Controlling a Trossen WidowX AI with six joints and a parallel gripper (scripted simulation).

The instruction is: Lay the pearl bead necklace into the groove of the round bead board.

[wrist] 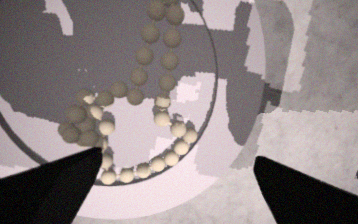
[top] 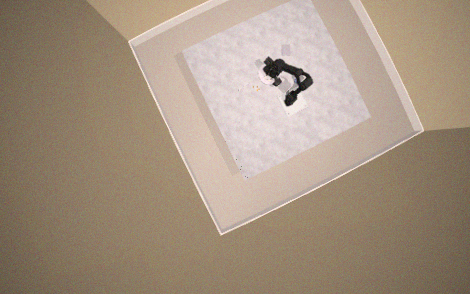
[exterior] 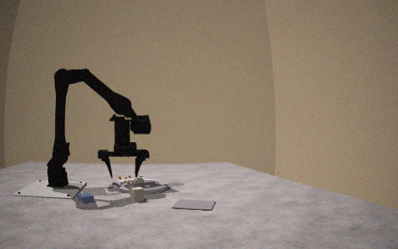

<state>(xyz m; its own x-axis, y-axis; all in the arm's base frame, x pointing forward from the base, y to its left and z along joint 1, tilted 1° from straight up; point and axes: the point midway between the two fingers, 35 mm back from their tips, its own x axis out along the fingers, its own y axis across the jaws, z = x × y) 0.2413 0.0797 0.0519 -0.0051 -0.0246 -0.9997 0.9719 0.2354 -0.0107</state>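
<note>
Right now the round bead board is 6 cm ahead of my gripper tip, 3 cm to the right of it and 2 cm below it. Also, from my gripper tip: flat grey plate 25 cm to the right, 21 cm ahead, 3 cm below; cream cube 19 cm to the right, 6 cm ahead, 1 cm below; blue block 23 cm to the right, 9 cm behind, 2 cm below.
</note>
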